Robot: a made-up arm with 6 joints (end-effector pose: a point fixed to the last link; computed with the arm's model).
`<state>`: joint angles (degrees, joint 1 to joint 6).
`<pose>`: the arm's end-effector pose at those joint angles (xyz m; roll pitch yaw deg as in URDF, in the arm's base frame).
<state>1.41 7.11 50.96 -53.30 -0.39 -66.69</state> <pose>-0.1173 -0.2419 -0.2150 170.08 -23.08 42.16</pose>
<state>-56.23 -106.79 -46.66 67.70 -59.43 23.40</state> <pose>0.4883 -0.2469 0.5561 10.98 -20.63 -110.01</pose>
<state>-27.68 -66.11 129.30 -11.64 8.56 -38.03</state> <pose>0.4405 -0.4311 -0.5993 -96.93 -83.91 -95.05</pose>
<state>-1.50 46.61 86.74 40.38 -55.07 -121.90</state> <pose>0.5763 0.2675 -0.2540 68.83 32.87 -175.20</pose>
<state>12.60 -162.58 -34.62 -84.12 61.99 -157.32</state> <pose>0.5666 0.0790 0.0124 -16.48 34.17 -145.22</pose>
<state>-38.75 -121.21 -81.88 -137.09 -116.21 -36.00</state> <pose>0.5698 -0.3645 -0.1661 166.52 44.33 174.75</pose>
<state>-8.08 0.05 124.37 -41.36 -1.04 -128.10</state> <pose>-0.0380 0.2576 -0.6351 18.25 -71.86 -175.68</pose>
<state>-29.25 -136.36 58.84 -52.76 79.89 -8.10</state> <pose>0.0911 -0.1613 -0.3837 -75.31 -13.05 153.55</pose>
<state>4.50 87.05 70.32 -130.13 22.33 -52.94</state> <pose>-0.0232 -0.4350 0.1856 -144.29 30.08 68.60</pose>
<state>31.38 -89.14 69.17 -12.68 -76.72 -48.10</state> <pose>-0.1382 -0.0565 -0.1983 179.50 33.21 18.63</pose>
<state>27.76 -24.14 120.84 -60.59 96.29 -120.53</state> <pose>0.1110 0.5984 -0.0544 -164.34 -12.37 -98.63</pose>
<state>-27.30 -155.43 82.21 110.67 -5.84 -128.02</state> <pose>-0.1595 -0.0483 0.5505 -94.46 39.45 -119.85</pose>
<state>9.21 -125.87 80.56 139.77 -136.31 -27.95</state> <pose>0.2126 -0.2359 0.3109 -20.11 -31.66 -64.22</pose>
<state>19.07 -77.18 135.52 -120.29 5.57 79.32</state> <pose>0.0865 0.3748 -0.0345 26.04 -16.08 68.99</pose>
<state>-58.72 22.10 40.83 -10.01 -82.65 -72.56</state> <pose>0.3911 -0.3933 0.1319 -112.67 47.60 -156.86</pose>
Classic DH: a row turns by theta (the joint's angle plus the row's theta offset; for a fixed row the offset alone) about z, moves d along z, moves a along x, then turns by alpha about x. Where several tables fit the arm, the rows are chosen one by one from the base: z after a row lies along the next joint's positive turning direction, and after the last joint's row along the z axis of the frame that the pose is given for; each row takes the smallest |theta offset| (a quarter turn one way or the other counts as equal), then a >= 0, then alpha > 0; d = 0 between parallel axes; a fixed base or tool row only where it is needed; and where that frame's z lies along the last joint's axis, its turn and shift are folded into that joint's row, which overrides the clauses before.
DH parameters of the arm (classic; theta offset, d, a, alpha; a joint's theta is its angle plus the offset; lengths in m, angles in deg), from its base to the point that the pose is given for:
base (fixed): -90 0.1383 0.1499 -90
joint 1: 2.04 0.1688 -0.1004 73.89
joint 2: 0 -0.1368 -0.2453 -73.89
joint 3: -1.01 0.1284 0.066 96.02
joint 4: -16.88 0.2019 0.359 -94.48
joint 5: 6.63 0.2734 0.0708 -85.35
joint 6: 65 -0.0321 0.044 50.72
tool (fixed): 149.69 -0.0634 0 0

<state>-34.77 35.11 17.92 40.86 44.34 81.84</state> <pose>0.6676 0.0720 0.0245 -167.82 52.74 49.02</pose>
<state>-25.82 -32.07 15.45 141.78 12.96 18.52</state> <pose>0.6747 0.3018 0.0919 157.82 37.66 129.87</pose>
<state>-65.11 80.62 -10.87 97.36 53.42 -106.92</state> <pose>-0.0529 0.3918 -0.4080 54.11 -47.77 -45.45</pose>
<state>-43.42 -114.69 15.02 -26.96 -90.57 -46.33</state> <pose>-0.0310 0.0683 0.0742 90.68 38.14 -109.12</pose>
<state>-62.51 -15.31 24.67 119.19 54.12 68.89</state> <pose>0.6843 0.2110 -0.1229 -177.24 76.40 82.51</pose>
